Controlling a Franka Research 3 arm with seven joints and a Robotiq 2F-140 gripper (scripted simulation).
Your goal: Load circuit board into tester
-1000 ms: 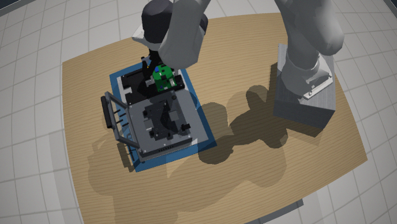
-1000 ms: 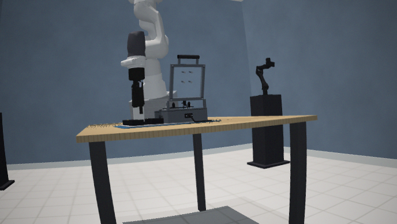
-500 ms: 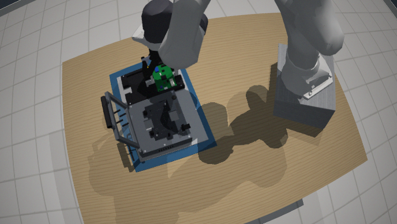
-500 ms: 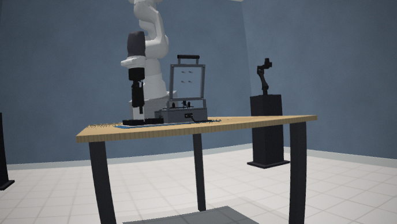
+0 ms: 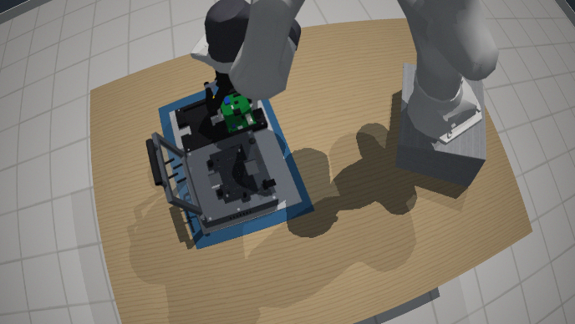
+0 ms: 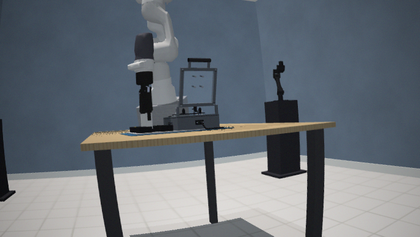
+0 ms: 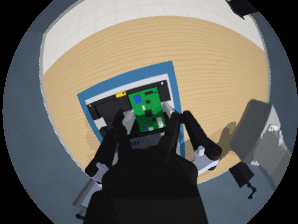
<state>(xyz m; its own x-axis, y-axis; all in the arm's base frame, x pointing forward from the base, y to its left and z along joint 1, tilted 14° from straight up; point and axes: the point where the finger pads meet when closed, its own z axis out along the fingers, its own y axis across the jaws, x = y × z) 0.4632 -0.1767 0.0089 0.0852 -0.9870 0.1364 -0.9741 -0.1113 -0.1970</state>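
The green circuit board is 20 mm below my hand. Also, from my hand: black post: 230 mm to the left, 50 mm above, 20 mm behind; then see-through lid: 180 mm to the left, 170 mm ahead, 140 mm above.
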